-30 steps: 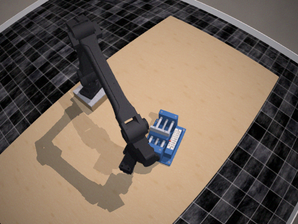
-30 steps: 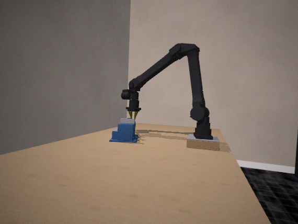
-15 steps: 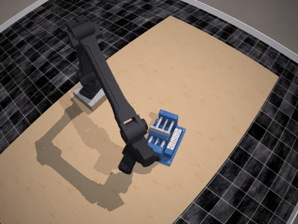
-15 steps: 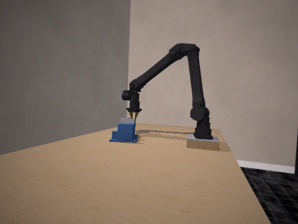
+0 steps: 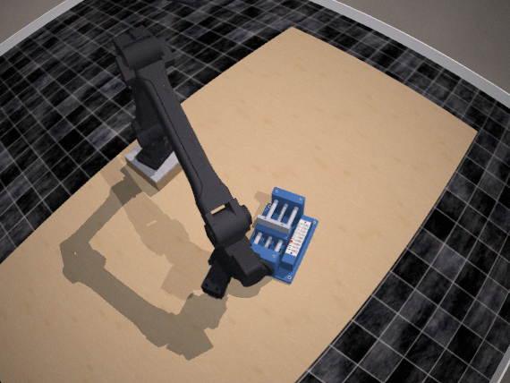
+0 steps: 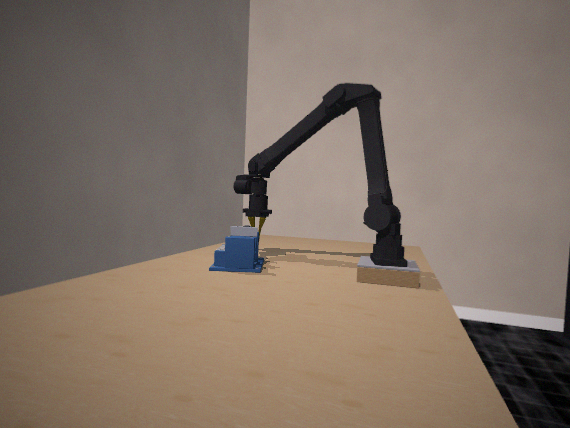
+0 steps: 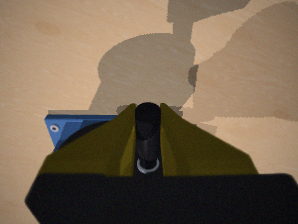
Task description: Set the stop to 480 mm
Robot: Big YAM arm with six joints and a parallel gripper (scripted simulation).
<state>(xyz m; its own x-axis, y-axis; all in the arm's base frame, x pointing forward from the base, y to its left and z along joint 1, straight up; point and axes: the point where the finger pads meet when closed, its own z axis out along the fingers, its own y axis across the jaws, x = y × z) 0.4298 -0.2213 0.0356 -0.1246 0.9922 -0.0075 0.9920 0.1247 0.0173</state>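
Right now my hand is 150 mm to the right of the sliding stop block, 20 mm short of it and 10 mm below it. From my hand the other things lie so: black handwheel handle (10 mm to the left); black handwheel (30 mm to the left).
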